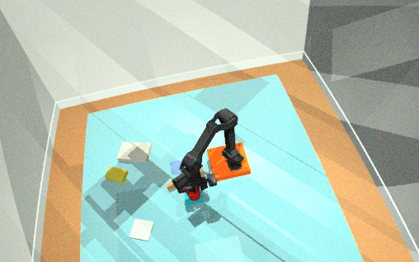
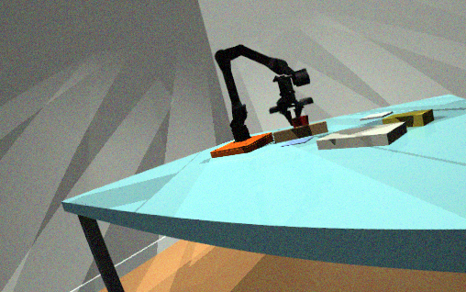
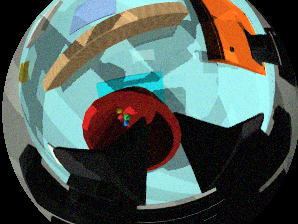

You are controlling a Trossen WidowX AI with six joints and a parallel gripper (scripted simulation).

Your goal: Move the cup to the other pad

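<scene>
Now: gripper tip 30 mm short of the red cup. The rest, counted from my gripper tip: yellow block (440 mm ahead, 190 mm to the right, 30 mm below); pale blue pad (190 mm to the right, 90 mm ahead, 50 mm below); wooden bar (90 mm to the right, 60 mm ahead, 30 mm below).
</scene>
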